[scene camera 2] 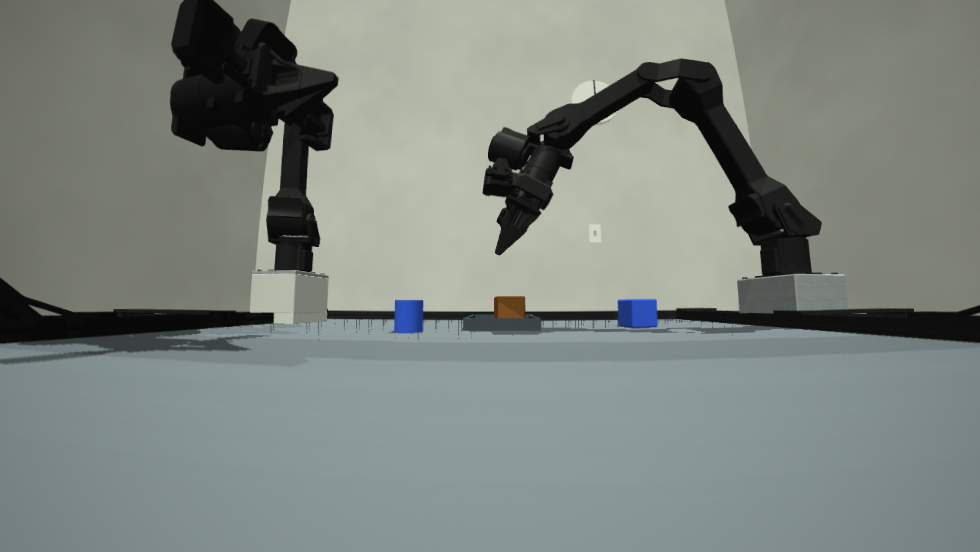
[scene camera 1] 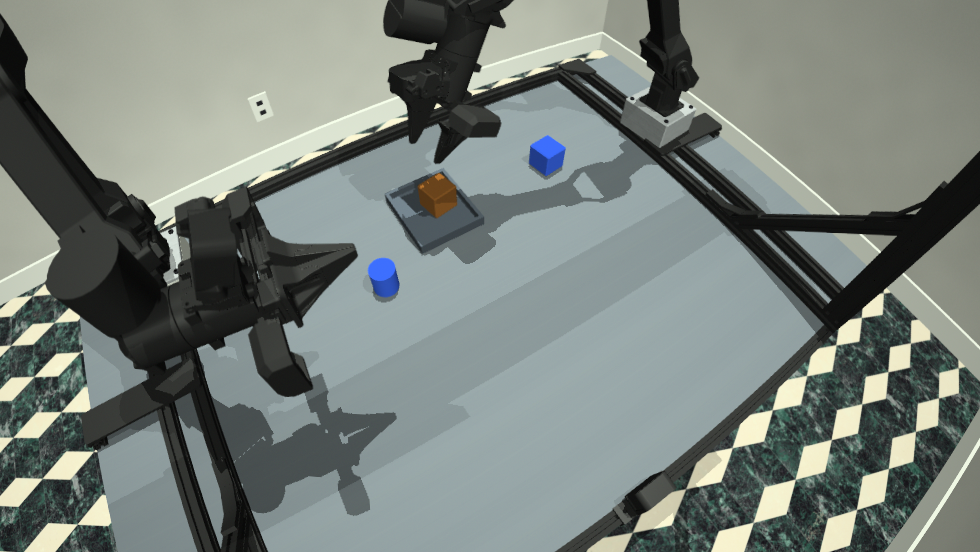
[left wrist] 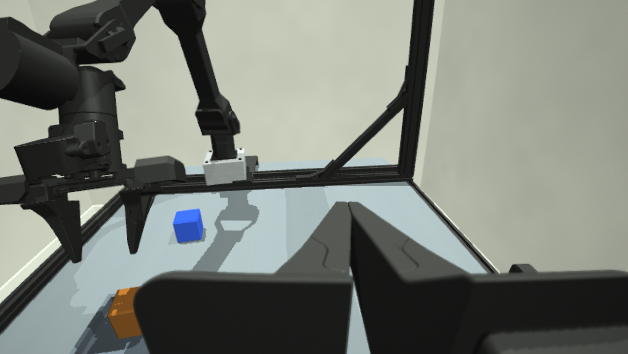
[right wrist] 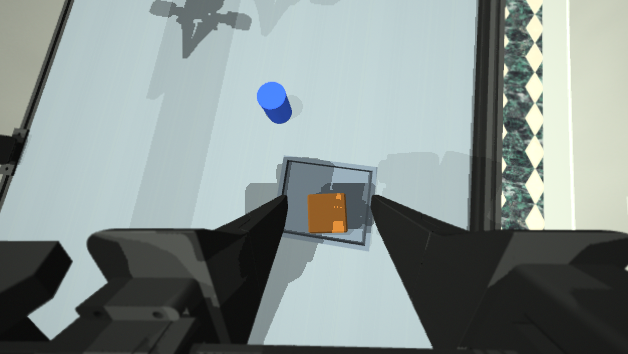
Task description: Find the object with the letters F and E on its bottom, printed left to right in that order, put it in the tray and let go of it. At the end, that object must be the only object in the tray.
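Seen in the pictures: left gripper, fingertip midpoint: (scene camera 2: pixel 336 79) (scene camera 1: pixel 356 249) (left wrist: pixel 345 212); right gripper, fingertip midpoint: (scene camera 2: pixel 499 250) (scene camera 1: pixel 424 153) (left wrist: pixel 105 258) (right wrist: pixel 329 201); left arm's base at its link origin: (scene camera 2: pixel 292 273); right arm's base at its link origin: (scene camera 2: pixel 787 277) (scene camera 1: pixel 661 103) (left wrist: pixel 224 155).
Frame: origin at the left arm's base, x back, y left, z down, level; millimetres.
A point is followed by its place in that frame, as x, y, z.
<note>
An orange cube (scene camera 1: pixel 437 196) @(-437, -60, 49) (scene camera 2: pixel 509 307) @(-448, -61, 67) (left wrist: pixel 124 316) @(-424, -41, 55) (right wrist: pixel 327 214) @(-448, -37, 48) rests inside the grey tray (scene camera 1: pixel 453 235) @(-438, -110, 91) (scene camera 2: pixel 502 325) @(-439, -110, 92) (right wrist: pixel 307 175) @(-403, -75, 93); its underside is hidden. A blue cube (scene camera 1: pixel 546 156) @(-641, -56, 56) (scene camera 2: pixel 637 313) @(-649, -61, 77) (left wrist: pixel 188 226) @(-637, -45, 66) and a blue cylinder (scene camera 1: pixel 383 277) @(-308, -155, 56) (scene camera 2: pixel 408 316) @(-318, -159, 78) (right wrist: pixel 275 102) @(-320, -132, 56) stand on the table on opposite sides of the tray; no letters show on them. My right gripper (scene camera 1: pixel 425 150) @(-431, -41, -29) (scene camera 2: pixel 499 252) @(-431, -41, -29) (left wrist: pixel 105 258) @(-431, -41, -29) (right wrist: pixel 329 201) @(-431, -41, -29) is open and empty, above the orange cube and apart from it. My left gripper (scene camera 1: pixel 351 253) @(-274, -280, -176) (scene camera 2: pixel 334 80) @(-274, -280, -176) (left wrist: pixel 345 212) @(-274, -280, -176) is shut and empty, high at the left.
A black frame (scene camera 1: pixel 322 163) @(-302, 150, 83) runs along the table edges. The right arm's pale base block (scene camera 1: pixel 658 120) @(-858, -93, 23) (scene camera 2: pixel 792 292) @(-860, -107, 48) (left wrist: pixel 225 171) @(-853, -66, 47) stands beyond the blue cube. An upright frame post (left wrist: pixel 416 90) @(-878, -535, -140) and its diagonal brace show in the left wrist view.
</note>
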